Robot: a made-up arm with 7 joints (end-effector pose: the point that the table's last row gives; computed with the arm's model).
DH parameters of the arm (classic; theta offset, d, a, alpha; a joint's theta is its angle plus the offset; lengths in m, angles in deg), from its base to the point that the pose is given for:
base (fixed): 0 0 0 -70
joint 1: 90 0 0 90
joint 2: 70 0 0 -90
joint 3: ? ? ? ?
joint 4: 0 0 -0.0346 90
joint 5: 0 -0.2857 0 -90
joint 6: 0 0 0 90
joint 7: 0 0 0 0
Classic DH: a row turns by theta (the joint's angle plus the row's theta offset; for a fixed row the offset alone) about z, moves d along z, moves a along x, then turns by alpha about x.
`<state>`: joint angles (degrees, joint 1 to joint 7).
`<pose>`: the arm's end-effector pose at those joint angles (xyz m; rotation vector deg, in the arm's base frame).
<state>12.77 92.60 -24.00 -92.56 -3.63 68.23 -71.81</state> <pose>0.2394 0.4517 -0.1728 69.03 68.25 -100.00</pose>
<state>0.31 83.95 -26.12 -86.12 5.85 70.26 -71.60</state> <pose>0.2927 0.4400 -0.1933 61.92 53.91 -90.30</pose>
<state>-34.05 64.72 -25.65 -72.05 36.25 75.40 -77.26</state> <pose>0.4898 0.3373 -0.1235 40.29 7.85 -83.14</pose>
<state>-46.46 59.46 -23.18 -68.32 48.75 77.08 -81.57</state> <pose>0.5456 0.2861 -0.0454 32.71 -11.53 -87.02</pose>
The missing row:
joint 3: -90 -0.4034 0.0453 -90
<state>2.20 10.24 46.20 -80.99 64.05 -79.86 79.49</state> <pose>0.2030 0.3173 -0.4410 39.53 123.09 -43.66</pose>
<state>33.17 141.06 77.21 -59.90 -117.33 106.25 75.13</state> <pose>0.3395 0.1945 0.5051 -77.38 62.02 -18.17</pose>
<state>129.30 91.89 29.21 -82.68 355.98 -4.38 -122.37</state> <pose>-0.1769 0.5452 -0.0367 25.17 -40.34 154.41</pose>
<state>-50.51 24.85 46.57 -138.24 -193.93 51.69 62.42</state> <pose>0.2659 0.1900 0.0837 -128.94 7.20 -59.52</pose>
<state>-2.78 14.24 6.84 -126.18 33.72 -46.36 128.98</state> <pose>0.3067 0.0938 -0.2322 162.81 52.47 -14.16</pose>
